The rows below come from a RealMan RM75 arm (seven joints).
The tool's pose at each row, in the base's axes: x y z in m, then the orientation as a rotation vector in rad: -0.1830, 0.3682, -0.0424, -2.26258, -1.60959, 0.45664; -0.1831, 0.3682, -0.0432, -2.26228, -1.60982, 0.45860; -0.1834, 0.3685, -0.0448, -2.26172, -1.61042, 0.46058; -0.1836, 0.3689, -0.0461, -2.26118, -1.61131, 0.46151; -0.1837, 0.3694, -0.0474, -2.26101, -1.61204, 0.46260; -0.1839, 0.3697, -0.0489, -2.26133, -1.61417, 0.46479; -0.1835, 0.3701, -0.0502, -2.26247, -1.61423, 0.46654; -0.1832, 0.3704, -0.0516, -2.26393, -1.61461, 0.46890; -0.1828, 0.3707, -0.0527, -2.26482, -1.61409, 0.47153
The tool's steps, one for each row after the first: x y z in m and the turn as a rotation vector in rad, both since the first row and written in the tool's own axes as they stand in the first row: 0.0000, 0.0003, 0.0008, 0.00064, -0.00126, 0.00001; 0.0003, 0.0006, 0.0023, 0.00126, -0.00260, -0.00029; 0.0007, 0.0009, 0.0036, 0.00143, -0.00339, -0.00086; 0.0013, 0.0012, 0.0049, 0.00147, -0.00433, -0.00114; 0.0016, 0.0016, 0.0063, 0.00075, -0.00669, -0.00168; 0.0022, 0.0024, 0.0074, 0.00042, -0.00817, -0.00089; 0.0027, 0.0032, 0.0085, -0.00013, -0.01026, 0.00000; 0.0032, 0.0039, 0.0093, 0.00026, -0.01199, 0.00107
